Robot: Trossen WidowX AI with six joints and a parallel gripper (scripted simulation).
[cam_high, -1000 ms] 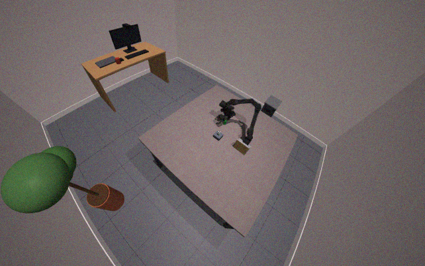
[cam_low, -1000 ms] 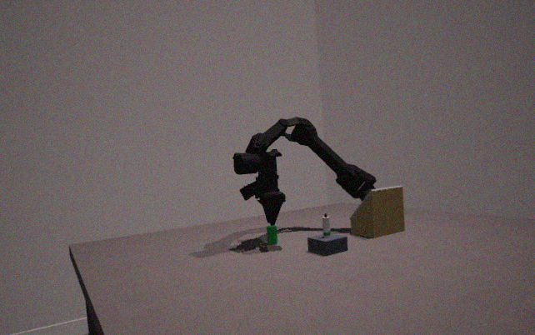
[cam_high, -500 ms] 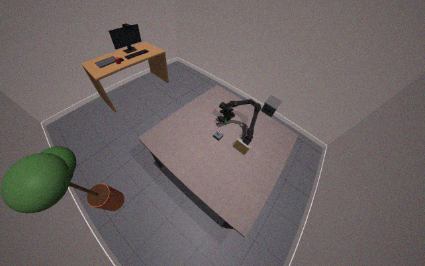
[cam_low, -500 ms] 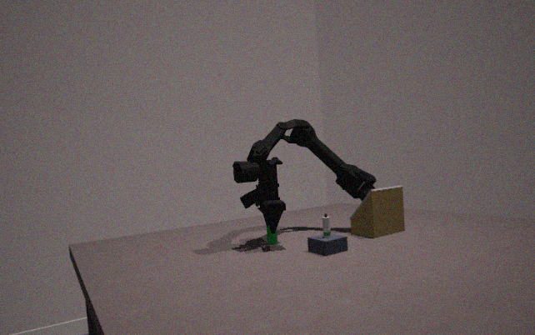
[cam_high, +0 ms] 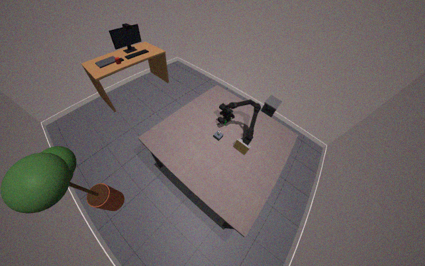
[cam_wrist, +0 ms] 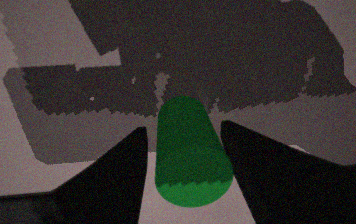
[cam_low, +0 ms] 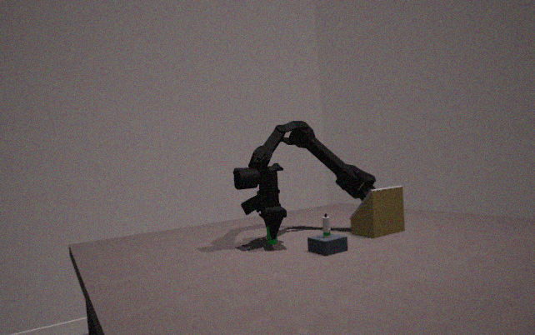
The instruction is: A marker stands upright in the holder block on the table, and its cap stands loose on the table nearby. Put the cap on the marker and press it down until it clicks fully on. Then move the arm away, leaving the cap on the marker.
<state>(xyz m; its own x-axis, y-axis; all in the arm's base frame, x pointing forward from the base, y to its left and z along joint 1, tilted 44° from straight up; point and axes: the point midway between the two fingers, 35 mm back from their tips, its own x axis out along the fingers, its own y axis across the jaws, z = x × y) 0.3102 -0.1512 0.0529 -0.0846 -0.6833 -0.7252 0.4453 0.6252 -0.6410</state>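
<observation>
My gripper tip is 40 mm past the dark grey holder block and 200 mm to the right of it. The rest, counted from my gripper tip: green cap (10 mm above).
</observation>
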